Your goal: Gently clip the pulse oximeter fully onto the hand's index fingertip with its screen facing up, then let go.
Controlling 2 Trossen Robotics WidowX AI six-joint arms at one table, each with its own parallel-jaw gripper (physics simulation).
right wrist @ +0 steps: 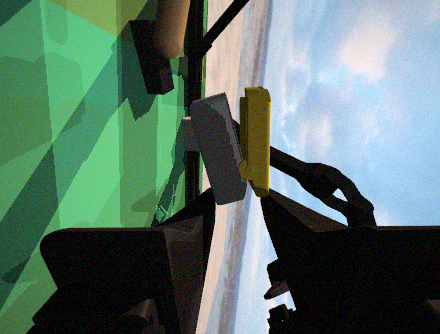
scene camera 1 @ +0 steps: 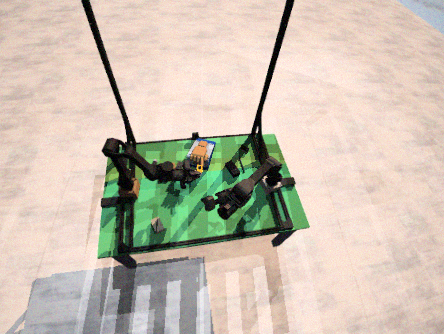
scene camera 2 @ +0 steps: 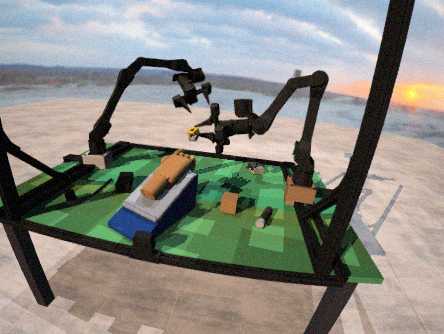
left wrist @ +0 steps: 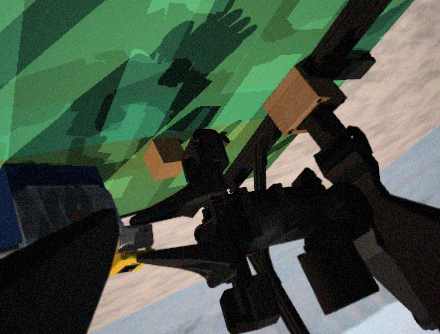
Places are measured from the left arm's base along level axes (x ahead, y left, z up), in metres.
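Pixels of known places: left gripper, fingertip midpoint: (scene camera 2: 200, 108) (left wrist: 246, 214); right gripper, fingertip midpoint: (right wrist: 237, 193) (scene camera 1: 200, 174) (scene camera 2: 194, 130) (left wrist: 133, 239); left arm's base at its link origin: (scene camera 1: 271, 181) (scene camera 2: 97, 152); right arm's base at its link origin: (scene camera 1: 127, 185) (scene camera 2: 301, 182) (left wrist: 315, 116).
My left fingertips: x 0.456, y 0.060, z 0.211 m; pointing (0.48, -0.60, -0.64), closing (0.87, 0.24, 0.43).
Note:
Ahead of a thing's pixels: the offset from my left fingertips to its top centre.
The tan hand (scene camera 1: 201, 150) (scene camera 2: 167, 175) lies on a blue wedge (scene camera 2: 185, 202) (left wrist: 52, 173) with a pale top, its fingers toward the raised end. The pulse oximeter, yellow above and grey below, (scene camera 1: 200, 168) (scene camera 2: 193, 132) (left wrist: 126, 263) (right wrist: 257, 140) is in the air above and beyond the fingers in scene camera 2, apart from them. My right gripper (scene camera 2: 198, 130) (left wrist: 133, 239) (right wrist: 237, 193) is shut on its rear end; its front jaws stand apart. Which finger it lines up with cannot be told. My left gripper (scene camera 2: 199, 106) is wide open and empty, above the right gripper in scene camera 2.
An orange cube @(0.109 m ahead, 0.384 m right, 0.220 m down) (scene camera 2: 229, 203) (left wrist: 162, 160) and a dark cylinder @(0.215 m ahead, 0.444 m right, 0.243 m down) (scene camera 2: 265, 217) lie right of the wedge in scene camera 2. A black box @(0.273 m back, 0.253 m right, 0.235 m down) (scene camera 1: 232, 168) (scene camera 2: 124, 182) and a thin rod @(0.353 m back, 0.280 m right, 0.261 m down) (scene camera 2: 97, 189) lie left of it. A pale block @(0.281 m ahead, 0.044 m right, 0.240 m down) (scene camera 1: 157, 225) (scene camera 2: 256, 168) lies by the far edge.

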